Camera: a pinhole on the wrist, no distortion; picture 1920 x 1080 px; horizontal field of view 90.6 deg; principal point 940.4 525.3 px. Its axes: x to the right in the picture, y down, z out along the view. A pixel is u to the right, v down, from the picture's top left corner.
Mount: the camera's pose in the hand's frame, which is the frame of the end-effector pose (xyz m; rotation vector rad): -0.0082 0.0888 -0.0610 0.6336 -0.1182 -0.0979
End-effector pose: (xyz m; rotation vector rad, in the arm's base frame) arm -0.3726 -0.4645 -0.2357 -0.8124 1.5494 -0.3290
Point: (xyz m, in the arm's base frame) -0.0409 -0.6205 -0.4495
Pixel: 1837.6 818.0
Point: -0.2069 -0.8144 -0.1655
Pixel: outside the picture
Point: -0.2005 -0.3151 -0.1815
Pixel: 601.3 848.4
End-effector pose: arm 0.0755 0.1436 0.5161 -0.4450 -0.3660 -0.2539
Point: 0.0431 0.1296 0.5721
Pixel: 1107.1 297.2
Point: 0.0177 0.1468 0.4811
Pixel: 544.6 86.2
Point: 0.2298 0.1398 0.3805
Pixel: behind the camera
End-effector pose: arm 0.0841 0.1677 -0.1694 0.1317 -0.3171 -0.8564
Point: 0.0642 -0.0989 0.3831
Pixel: 1655.8 995.4
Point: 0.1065 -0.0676 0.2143
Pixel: 1797.3 924.0
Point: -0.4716 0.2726 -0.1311
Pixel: 350.1 186.7
